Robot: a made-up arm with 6 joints.
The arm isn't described. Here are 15 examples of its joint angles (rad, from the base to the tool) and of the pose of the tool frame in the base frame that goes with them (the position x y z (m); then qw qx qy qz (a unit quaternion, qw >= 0)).
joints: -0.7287 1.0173 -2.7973 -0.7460 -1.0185 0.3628
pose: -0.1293 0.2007 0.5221 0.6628 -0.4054 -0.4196 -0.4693
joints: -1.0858 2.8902 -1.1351 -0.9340 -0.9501 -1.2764
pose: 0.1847 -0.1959 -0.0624 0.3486 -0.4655 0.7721 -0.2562
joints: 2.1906 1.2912 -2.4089 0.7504 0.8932 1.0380
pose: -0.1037 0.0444 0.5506 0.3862 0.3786 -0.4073 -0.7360
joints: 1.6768 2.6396 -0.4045 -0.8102 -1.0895 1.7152
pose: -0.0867 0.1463 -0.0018 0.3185 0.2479 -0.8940 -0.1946
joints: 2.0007 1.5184 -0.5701 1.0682 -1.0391 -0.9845
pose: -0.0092 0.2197 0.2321 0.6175 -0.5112 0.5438 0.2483
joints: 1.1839 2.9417 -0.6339 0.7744 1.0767 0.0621
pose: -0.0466 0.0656 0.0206 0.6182 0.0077 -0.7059 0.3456
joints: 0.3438 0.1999 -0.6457 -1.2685 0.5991 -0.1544
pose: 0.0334 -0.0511 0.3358 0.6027 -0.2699 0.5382 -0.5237
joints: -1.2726 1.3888 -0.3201 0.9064 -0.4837 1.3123
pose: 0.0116 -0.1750 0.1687 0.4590 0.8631 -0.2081 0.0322
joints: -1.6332 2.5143 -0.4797 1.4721 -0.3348 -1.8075
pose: -0.0427 -0.1071 -0.0080 0.2289 -0.5625 -0.7929 -0.0501
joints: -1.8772 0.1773 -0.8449 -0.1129 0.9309 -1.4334
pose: -0.0123 -0.0060 0.3083 0.1102 -0.1716 -0.7458 0.6341
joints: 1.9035 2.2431 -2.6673 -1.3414 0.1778 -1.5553
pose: -0.1076 0.3698 0.4298 0.7259 -0.4067 -0.3336 -0.4431
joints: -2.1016 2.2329 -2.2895 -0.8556 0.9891 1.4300
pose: -0.2516 -0.2911 0.2776 0.1714 0.8520 -0.0764 -0.4887
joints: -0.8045 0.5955 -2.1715 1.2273 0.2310 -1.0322
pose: -0.1149 0.1538 0.5504 0.9468 -0.0985 0.0457 -0.3030
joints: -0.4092 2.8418 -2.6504 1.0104 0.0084 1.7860
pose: 0.4426 -0.1910 0.1621 0.2435 0.7442 -0.0214 0.6217
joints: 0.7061 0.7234 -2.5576 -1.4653 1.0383 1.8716
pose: -0.1049 -0.2136 0.5055 0.6884 0.4953 -0.0263 0.5293
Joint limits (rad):
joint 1: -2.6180..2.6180
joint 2: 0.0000..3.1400
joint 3: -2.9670..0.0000
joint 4: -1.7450..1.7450
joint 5: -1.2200..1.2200
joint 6: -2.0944..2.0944
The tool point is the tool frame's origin. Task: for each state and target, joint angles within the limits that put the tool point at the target. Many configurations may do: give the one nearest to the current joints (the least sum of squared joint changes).
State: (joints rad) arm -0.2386 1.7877 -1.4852 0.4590 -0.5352 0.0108
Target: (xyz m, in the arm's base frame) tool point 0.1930 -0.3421 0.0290
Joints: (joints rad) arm -0.9901 2.6714 -1.5814 0.5188 -0.5032 0.0108
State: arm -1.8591 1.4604 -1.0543 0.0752 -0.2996 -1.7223
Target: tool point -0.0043 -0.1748 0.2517
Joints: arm -1.5923 1.0564 -0.5448 0.0632 -0.0791 -1.7223
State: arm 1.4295 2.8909 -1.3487 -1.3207 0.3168 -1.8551
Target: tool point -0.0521 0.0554 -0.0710
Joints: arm 1.8762 2.9694 -0.6538 -1.4371 -0.3081 -1.8551
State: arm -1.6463 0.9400 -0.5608 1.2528 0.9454 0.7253
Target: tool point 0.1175 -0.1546 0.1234
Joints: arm -1.3028 1.8156 -0.6083 1.3142 0.7453 0.7253
